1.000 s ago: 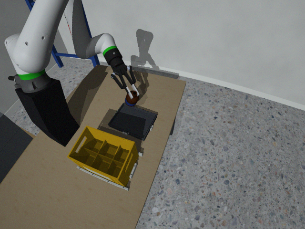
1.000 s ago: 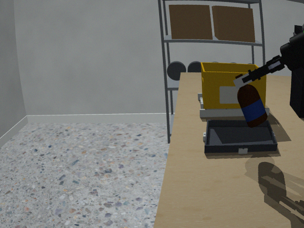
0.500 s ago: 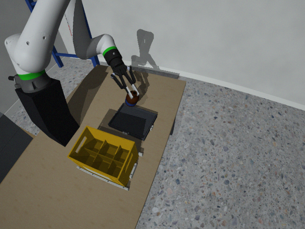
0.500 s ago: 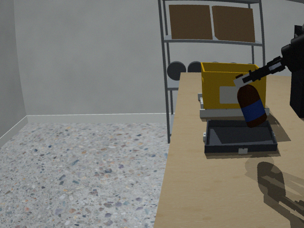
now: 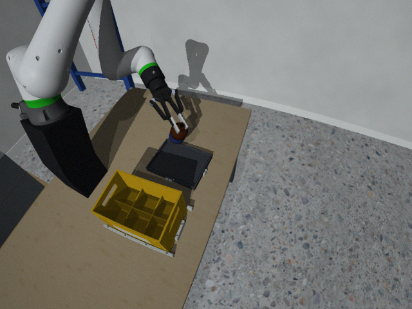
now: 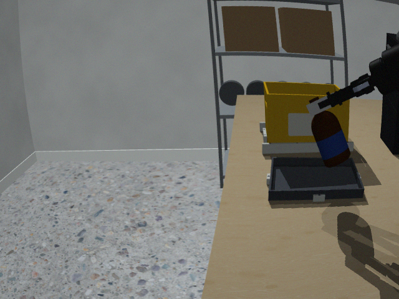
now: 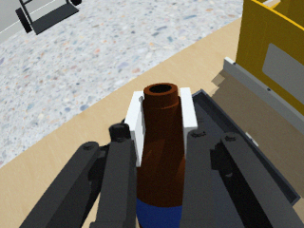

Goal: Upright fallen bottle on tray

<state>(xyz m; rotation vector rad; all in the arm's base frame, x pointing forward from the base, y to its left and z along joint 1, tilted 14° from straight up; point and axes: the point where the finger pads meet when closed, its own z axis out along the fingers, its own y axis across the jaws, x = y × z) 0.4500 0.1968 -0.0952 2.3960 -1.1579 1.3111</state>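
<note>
My gripper is now 6 cm above the brown bottle, 1 cm to the right of it and 1 cm past it. Round my hand: dark grey tray 20 cm below, 5 cm to the right, 1 cm behind; then yellow crate 34 cm to the right, 13 cm below, 7 cm behind.
</note>
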